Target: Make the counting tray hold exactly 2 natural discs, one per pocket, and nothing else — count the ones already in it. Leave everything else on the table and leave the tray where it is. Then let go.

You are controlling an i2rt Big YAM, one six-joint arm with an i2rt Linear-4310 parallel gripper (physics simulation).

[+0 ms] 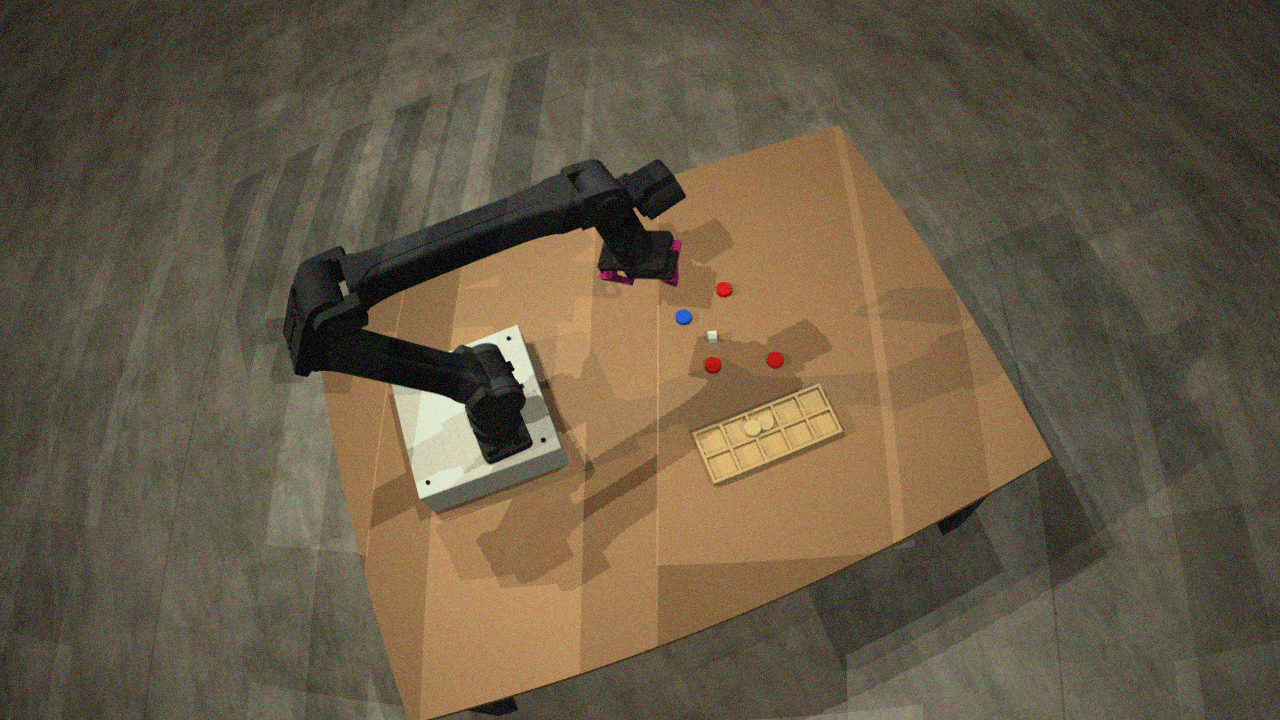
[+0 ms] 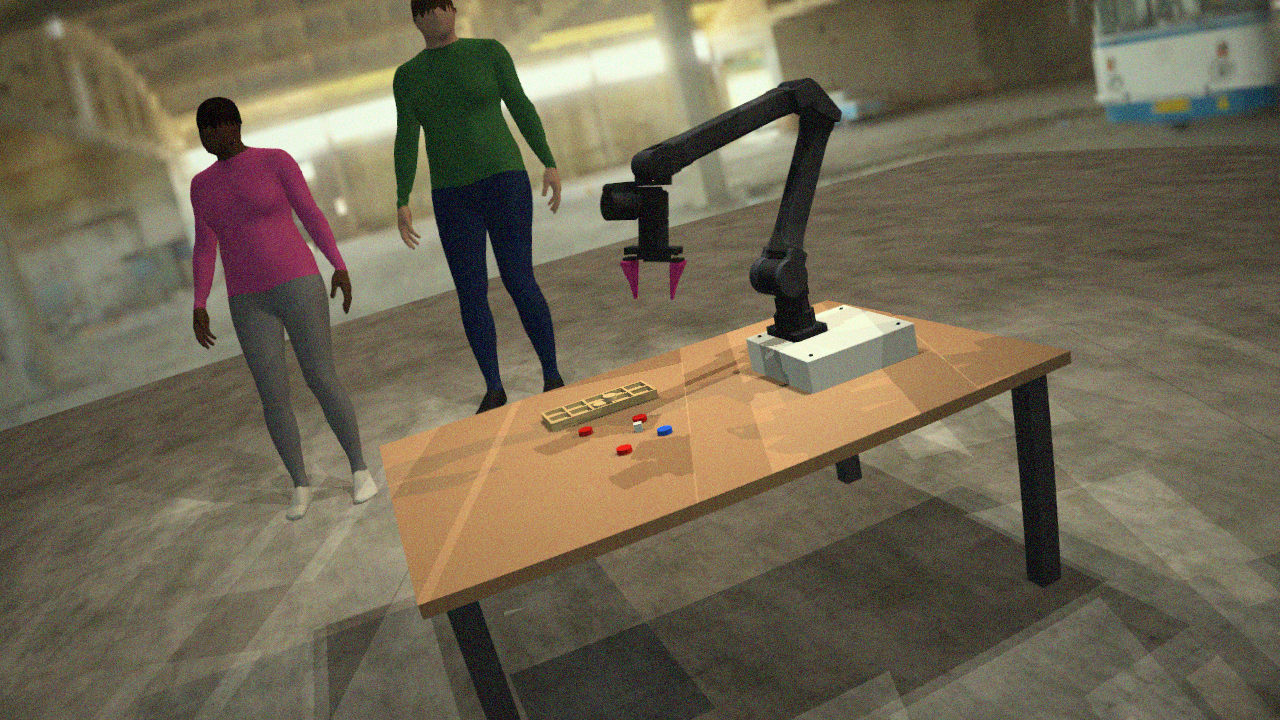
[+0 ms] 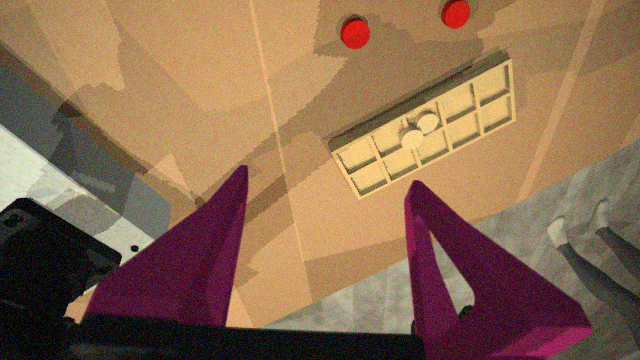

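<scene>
The counting tray (image 1: 778,459) (image 2: 603,410) (image 3: 375,125) is pale wood with two rows of pockets. One natural disc (image 1: 752,428) (image 3: 412,139) looks raised, resting on the divider walls near a crossing. A second natural disc (image 1: 766,420) (image 3: 427,121) lies right against it, in or over the middle pocket of the row nearer the red discs; whether it lies flat I cannot tell. My gripper (image 1: 652,281) (image 2: 654,298) (image 3: 330,183) has magenta fingers, is open and empty, and hangs high above the table, away from the tray.
Red discs (image 1: 712,365) (image 1: 775,360) (image 1: 724,289) lie on the table (image 1: 644,591) beside the tray, with a blue disc (image 1: 683,317) (image 2: 664,430) and a small white cube (image 1: 712,336) (image 2: 637,427) among them. The arm's pale base box (image 1: 447,447) (image 2: 850,349) stands at one end.
</scene>
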